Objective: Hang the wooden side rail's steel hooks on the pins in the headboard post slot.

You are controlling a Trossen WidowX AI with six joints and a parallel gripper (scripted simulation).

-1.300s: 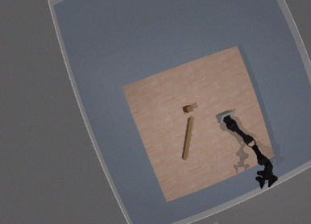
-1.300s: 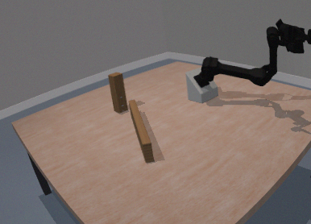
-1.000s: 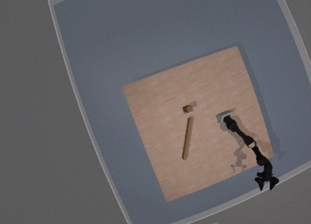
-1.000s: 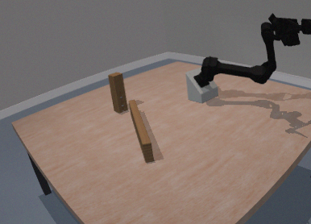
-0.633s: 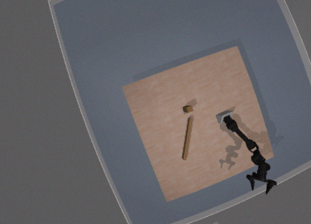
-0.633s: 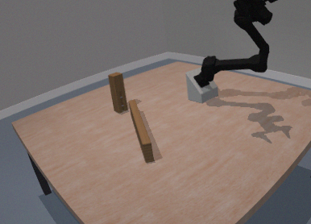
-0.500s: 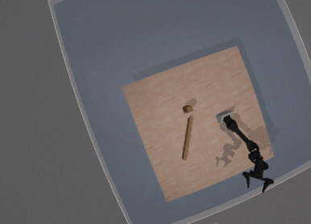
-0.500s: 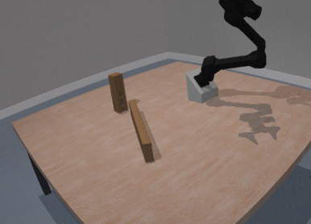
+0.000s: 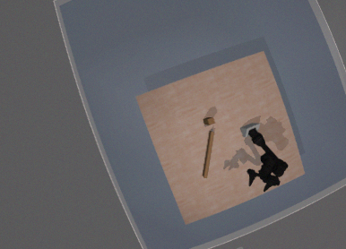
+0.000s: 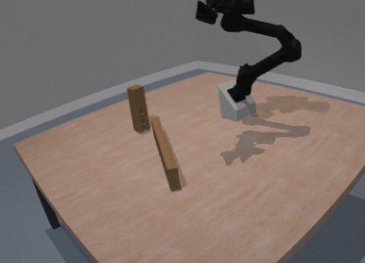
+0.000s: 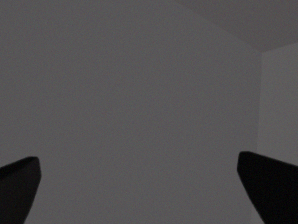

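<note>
My gripper tip is now 46 cm above the wooden headboard post, 42 cm to the left of it and 3 cm short of it.
</note>
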